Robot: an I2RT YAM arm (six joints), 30 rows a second.
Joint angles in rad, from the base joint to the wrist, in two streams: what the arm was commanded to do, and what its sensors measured. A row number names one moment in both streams.
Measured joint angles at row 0: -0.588, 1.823, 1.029, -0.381, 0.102, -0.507
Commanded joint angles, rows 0 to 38: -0.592, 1.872, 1.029, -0.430, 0.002, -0.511; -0.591, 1.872, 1.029, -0.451, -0.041, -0.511; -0.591, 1.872, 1.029, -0.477, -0.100, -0.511; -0.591, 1.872, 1.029, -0.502, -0.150, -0.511; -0.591, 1.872, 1.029, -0.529, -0.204, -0.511; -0.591, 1.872, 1.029, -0.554, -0.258, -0.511; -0.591, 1.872, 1.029, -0.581, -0.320, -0.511; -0.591, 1.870, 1.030, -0.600, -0.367, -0.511; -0.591, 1.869, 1.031, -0.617, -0.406, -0.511; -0.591, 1.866, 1.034, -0.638, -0.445, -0.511; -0.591, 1.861, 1.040, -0.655, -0.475, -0.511; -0.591, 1.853, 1.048, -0.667, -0.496, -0.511; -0.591, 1.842, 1.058, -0.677, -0.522, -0.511; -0.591, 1.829, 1.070, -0.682, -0.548, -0.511; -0.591, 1.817, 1.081, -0.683, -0.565, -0.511; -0.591, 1.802, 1.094, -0.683, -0.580, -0.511; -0.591, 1.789, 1.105, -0.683, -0.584, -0.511; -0.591, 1.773, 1.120, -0.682, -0.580, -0.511; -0.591, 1.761, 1.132, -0.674, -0.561, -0.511; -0.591, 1.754, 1.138, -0.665, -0.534, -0.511; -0.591, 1.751, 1.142, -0.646, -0.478, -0.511; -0.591, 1.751, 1.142, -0.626, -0.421, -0.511; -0.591, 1.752, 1.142, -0.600, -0.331, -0.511; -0.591, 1.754, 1.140, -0.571, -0.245, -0.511; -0.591, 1.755, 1.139, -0.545, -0.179, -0.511; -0.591, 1.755, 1.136, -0.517, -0.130, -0.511; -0.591, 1.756, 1.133, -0.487, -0.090, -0.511; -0.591, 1.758, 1.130, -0.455, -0.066, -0.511; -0.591, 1.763, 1.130, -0.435, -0.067, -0.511; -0.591, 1.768, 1.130, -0.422, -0.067, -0.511; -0.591, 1.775, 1.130, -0.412, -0.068, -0.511; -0.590, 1.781, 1.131, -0.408, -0.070, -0.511; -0.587, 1.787, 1.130, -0.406, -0.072, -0.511; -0.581, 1.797, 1.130, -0.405, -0.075, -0.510; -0.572, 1.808, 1.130, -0.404, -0.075, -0.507; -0.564, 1.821, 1.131, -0.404, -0.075, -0.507; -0.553, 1.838, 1.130, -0.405, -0.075, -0.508; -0.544, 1.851, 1.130, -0.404, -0.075, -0.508; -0.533, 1.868, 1.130, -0.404, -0.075, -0.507
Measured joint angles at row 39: -0.574, 1.806, 1.123, -0.405, -0.091, -0.506
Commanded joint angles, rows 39 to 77: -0.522, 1.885, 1.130, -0.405, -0.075, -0.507; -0.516, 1.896, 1.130, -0.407, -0.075, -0.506; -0.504, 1.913, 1.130, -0.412, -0.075, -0.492; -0.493, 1.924, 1.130, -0.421, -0.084, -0.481; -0.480, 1.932, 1.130, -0.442, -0.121, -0.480; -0.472, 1.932, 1.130, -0.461, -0.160, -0.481; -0.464, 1.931, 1.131, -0.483, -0.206, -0.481; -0.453, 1.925, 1.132, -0.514, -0.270, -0.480; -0.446, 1.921, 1.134, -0.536, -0.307, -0.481; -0.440, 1.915, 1.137, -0.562, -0.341, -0.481; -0.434, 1.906, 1.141, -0.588, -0.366, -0.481; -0.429, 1.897, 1.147, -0.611, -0.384, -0.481; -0.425, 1.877, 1.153, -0.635, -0.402, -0.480; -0.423, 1.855, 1.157, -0.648, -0.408, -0.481; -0.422, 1.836, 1.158, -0.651, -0.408, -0.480; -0.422, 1.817, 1.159, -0.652, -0.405, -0.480; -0.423, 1.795, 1.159, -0.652, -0.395, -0.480; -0.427, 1.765, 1.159, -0.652, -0.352, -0.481; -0.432, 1.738, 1.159, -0.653, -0.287, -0.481; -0.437, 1.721, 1.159, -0.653, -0.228, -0.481; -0.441, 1.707, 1.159, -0.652, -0.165, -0.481; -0.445, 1.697, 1.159, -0.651, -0.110, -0.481; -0.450, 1.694, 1.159, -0.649, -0.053, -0.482; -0.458, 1.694, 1.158, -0.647, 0.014, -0.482; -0.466, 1.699, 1.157, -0.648, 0.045, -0.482; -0.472, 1.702, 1.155, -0.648, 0.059, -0.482; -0.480, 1.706, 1.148, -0.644, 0.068, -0.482; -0.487, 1.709, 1.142, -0.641, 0.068, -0.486; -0.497, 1.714, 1.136, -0.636, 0.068, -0.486; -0.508, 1.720, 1.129, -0.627, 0.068, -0.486; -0.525, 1.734, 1.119, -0.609, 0.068, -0.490; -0.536, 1.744, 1.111, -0.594, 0.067, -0.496; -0.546, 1.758, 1.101, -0.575, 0.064, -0.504; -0.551, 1.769, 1.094, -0.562, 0.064, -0.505; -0.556, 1.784, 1.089, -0.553, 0.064, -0.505; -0.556, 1.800, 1.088, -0.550, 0.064, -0.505; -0.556, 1.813, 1.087, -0.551, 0.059, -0.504; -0.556, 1.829, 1.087, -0.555, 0.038, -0.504; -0.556, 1.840, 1.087, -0.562, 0.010, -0.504
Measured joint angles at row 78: -0.558, 1.792, 1.101, -0.556, 0.049, -0.495
